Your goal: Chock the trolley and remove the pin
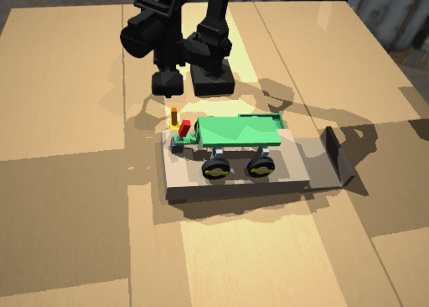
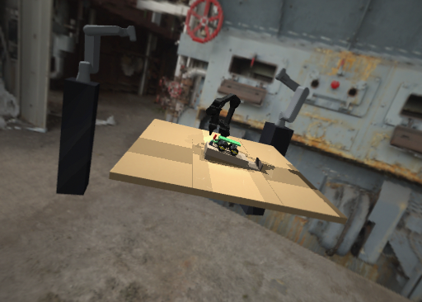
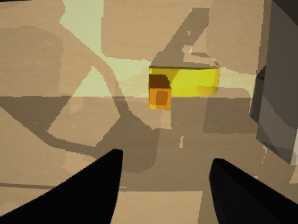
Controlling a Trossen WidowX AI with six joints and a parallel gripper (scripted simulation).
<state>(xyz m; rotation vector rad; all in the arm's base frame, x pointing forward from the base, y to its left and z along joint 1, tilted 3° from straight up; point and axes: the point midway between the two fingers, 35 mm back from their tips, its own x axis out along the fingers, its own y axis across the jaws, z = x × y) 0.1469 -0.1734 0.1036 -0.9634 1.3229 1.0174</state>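
Right now the yellow chock is 100 mm below my gripper tip, 20 mm ahead of it and 10 mm to the left of it. From my gripper tip the other things lie so: ramp: 180 mm ahead, 90 mm to the left, 80 mm below; then green-decked trolley: 180 mm ahead, 90 mm to the left, 10 mm below; then red-headed stop pin: 140 mm ahead, 10 mm to the right, 10 mm above.
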